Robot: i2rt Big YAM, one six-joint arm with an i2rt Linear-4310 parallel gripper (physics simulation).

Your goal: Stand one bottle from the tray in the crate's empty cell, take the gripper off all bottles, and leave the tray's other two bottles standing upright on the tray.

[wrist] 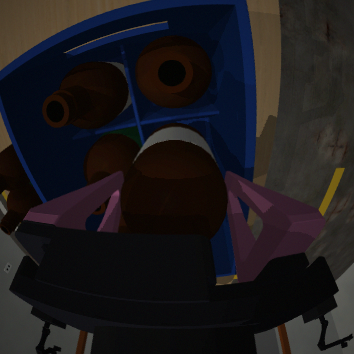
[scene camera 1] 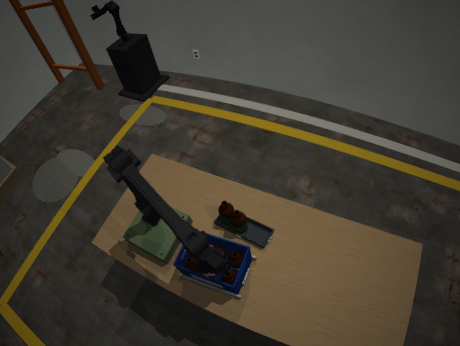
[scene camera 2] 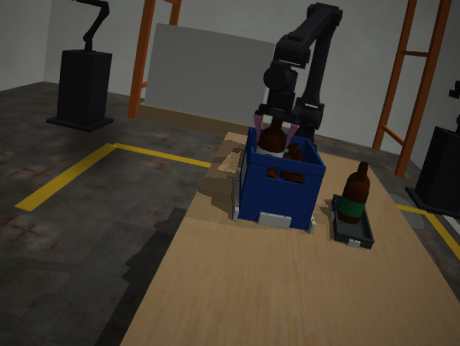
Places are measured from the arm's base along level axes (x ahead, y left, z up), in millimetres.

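Where they show: gripper, fingertip midpoint: (wrist: 173, 178) (scene camera 2: 271, 145); arm's base at its link origin: (scene camera 1: 154, 213).
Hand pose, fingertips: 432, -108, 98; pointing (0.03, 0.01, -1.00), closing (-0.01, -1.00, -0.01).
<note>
Things, the pixels of their top centre, and the offset from my fingertips, as dx, dy, dz. "spot": a spot on its surface instead. Level surfaces: height alone.
- brown bottle with a white label, top centre: (wrist: 172, 300) (scene camera 2: 278, 115) -11, +0, +81
- blue crate at its top centre: (wrist: 133, 207) (scene camera 2: 283, 144) (scene camera 1: 210, 256) -26, +32, +3
- dark tray at a spot on its surface: (scene camera 2: 353, 234) (scene camera 1: 259, 233) spot: +67, +272, -168
- bottle at a spot on its surface: (scene camera 2: 356, 195) spot: +2, +262, -81
- wooden table at its surface level: dz -172
My gripper (scene camera 2: 273, 142) (wrist: 173, 178) is shut on a brown bottle with a white label (scene camera 2: 272, 140) (wrist: 172, 200). The bottle is roughly upright, its lower part inside the blue crate (scene camera 1: 246, 267) (scene camera 2: 280, 202) (wrist: 250, 75), in the row on the side away from the tray. The near wall hides its base, so I cannot tell whether it touches the cell floor. Other brown bottles (wrist: 172, 95) (wrist: 100, 92) (wrist: 110, 160) stand in neighbouring cells. Two green-labelled bottles (scene camera 1: 226, 210) (scene camera 1: 239, 220) stand upright on the dark tray (scene camera 1: 260, 233) (scene camera 2: 353, 234); in scene camera 2 one bottle (scene camera 2: 356, 195) hides the other.
The crate and tray stand side by side on the wooden table (scene camera 1: 325, 265) (scene camera 2: 250, 290), with a gap between them. The arm's green base plate (scene camera 1: 145, 237) is beside the crate. White brackets (scene camera 2: 275, 220) edge the crate's foot. Black pedestals (scene camera 1: 134, 62) (scene camera 2: 85, 85) stand on the floor beyond.
</note>
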